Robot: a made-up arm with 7 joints. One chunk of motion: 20 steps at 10 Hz.
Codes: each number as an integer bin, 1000 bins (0 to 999) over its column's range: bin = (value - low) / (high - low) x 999, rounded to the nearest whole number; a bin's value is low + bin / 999 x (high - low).
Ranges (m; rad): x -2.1..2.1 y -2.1..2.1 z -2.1..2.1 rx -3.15..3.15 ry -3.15..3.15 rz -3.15..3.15
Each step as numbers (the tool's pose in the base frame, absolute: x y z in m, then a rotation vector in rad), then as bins.
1 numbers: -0.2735 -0.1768 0.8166 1.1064 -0.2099 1.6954
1 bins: 434 457 694 675 466 768
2 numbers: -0.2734 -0.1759 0.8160 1.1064 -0.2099 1.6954
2 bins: 434 458 694 675 466 768
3 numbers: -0.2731 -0.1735 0.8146 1.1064 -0.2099 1.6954
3 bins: 435 458 693 675 466 768
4 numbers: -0.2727 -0.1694 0.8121 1.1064 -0.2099 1.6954
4 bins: 435 459 693 675 466 768
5 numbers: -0.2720 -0.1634 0.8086 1.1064 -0.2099 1.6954
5 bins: 435 461 692 675 466 768
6 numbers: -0.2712 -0.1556 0.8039 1.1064 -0.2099 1.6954
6 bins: 435 462 691 675 466 768
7 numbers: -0.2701 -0.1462 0.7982 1.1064 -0.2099 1.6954
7 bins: 435 465 689 675 466 768
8 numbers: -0.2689 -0.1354 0.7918 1.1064 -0.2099 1.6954
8 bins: 436 467 688 675 466 768
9 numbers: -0.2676 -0.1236 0.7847 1.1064 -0.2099 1.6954
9 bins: 436 470 686 675 466 768
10 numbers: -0.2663 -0.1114 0.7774 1.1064 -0.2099 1.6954
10 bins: 436 473 684 675 466 768
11 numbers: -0.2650 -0.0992 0.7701 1.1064 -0.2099 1.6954
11 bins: 436 476 683 675 466 768
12 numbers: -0.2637 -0.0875 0.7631 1.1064 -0.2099 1.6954
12 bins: 437 479 681 675 466 768
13 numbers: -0.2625 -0.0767 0.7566 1.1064 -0.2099 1.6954
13 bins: 437 481 679 675 466 768
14 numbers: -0.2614 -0.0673 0.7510 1.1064 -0.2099 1.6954
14 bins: 437 483 678 675 466 768
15 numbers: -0.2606 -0.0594 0.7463 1.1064 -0.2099 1.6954
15 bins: 438 485 677 675 466 768
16 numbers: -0.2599 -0.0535 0.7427 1.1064 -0.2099 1.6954
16 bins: 438 487 676 675 466 768
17 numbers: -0.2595 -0.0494 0.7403 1.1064 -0.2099 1.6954
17 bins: 438 488 676 675 466 768
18 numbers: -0.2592 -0.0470 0.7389 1.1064 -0.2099 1.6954
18 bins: 438 488 675 675 466 768
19 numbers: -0.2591 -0.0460 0.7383 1.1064 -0.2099 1.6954
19 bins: 438 489 675 675 466 768
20 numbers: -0.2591 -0.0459 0.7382 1.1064 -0.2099 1.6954
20 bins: 438 489 675 675 466 768
